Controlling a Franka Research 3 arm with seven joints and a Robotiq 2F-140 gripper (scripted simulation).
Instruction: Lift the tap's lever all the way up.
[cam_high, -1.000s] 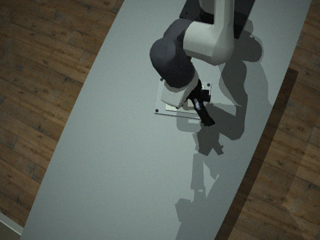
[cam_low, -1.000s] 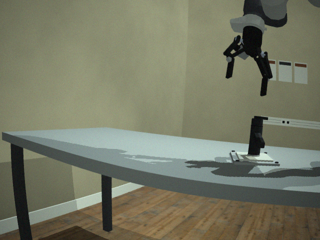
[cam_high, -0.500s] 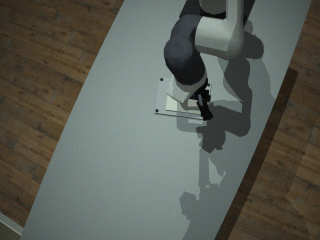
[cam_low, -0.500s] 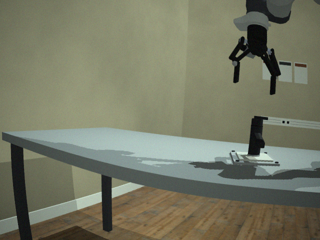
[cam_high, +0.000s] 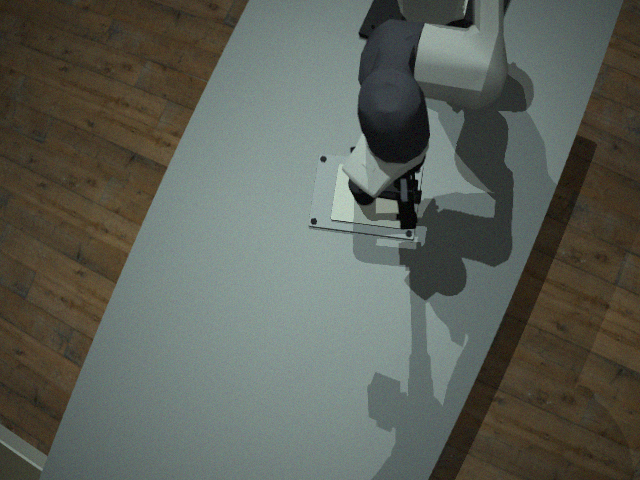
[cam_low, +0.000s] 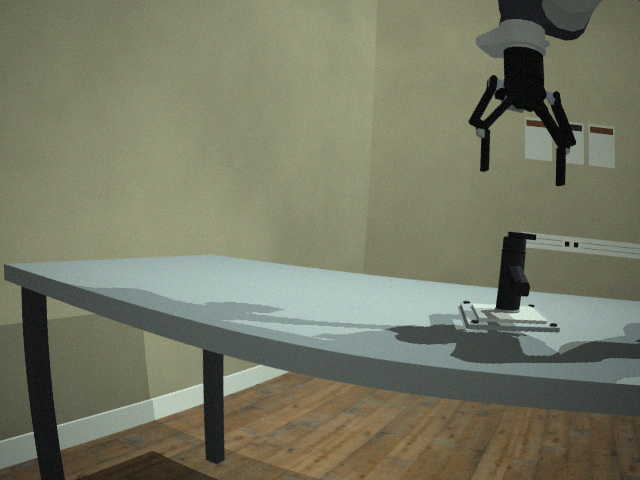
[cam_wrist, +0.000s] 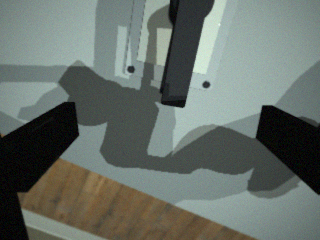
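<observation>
Now: the lever 1 cm ahead of my hand, 4 cm to the right of it and 10 cm below it. Also, from my hand: tap: 2 cm ahead, 7 cm to the right, 15 cm below.
</observation>
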